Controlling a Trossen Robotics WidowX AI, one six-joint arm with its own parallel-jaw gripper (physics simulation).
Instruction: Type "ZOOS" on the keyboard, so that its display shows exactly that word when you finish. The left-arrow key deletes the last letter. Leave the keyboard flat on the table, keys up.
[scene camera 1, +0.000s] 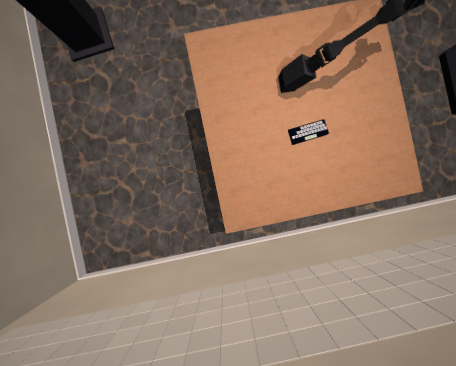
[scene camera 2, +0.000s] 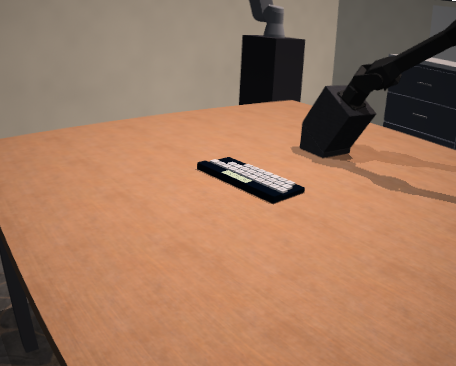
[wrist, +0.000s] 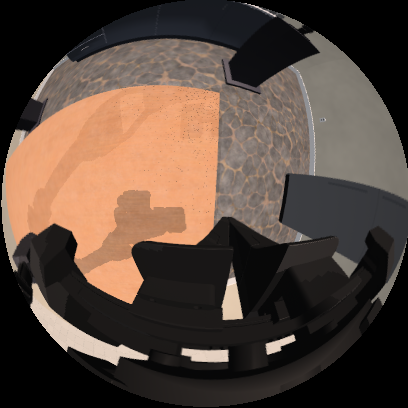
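The dark keyboard (scene camera 1: 309, 132) (scene camera 2: 250, 175) with white keys lies flat on the wooden table (scene camera 1: 250, 175) (scene camera 2: 150, 275) (wrist: 170, 165), keys up. Its pale green display (scene camera 1: 310, 137) (scene camera 2: 236, 176) shows too small to read. My gripper (wrist: 225, 221) is shut and empty, with its black fingertips together in the wrist view. It points toward a part of the table near an edge, above the arm's shadow, well away from the keyboard. The keyboard does not show in the wrist view, and my fingers cannot be made out in the scene views.
A black block (scene camera 1: 297, 75) (scene camera 2: 335, 122) stands on the table beyond the keyboard, with a dark arm (scene camera 1: 355, 40) (scene camera 2: 410, 52) rising from it. A black pedestal (scene camera 1: 85, 30) (scene camera 2: 270, 70) (wrist: 270, 52) stands off the table. A grey cabinet (wrist: 340, 210) stands past the table edge.
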